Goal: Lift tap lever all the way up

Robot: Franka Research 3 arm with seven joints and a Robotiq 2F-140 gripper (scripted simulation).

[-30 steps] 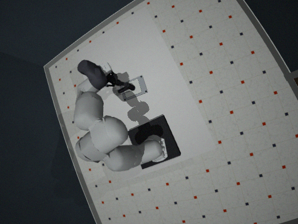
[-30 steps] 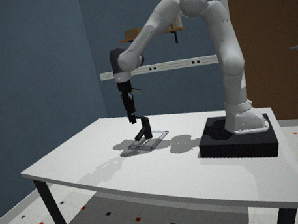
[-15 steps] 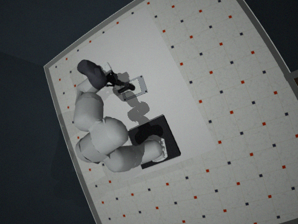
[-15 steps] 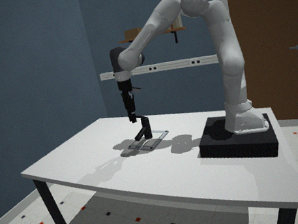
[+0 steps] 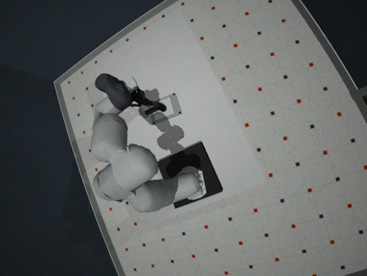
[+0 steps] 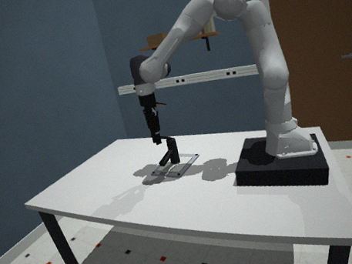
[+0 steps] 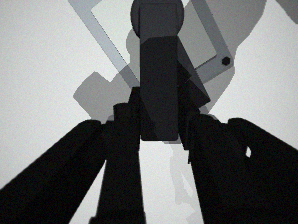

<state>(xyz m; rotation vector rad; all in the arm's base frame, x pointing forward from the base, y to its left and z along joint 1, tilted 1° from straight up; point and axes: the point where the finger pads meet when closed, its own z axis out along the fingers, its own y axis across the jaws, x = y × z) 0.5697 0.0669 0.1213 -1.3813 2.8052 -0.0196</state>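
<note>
My gripper is now 20 mm to the left of the lever, 20 mm past it and 10 mm above it.
</note>
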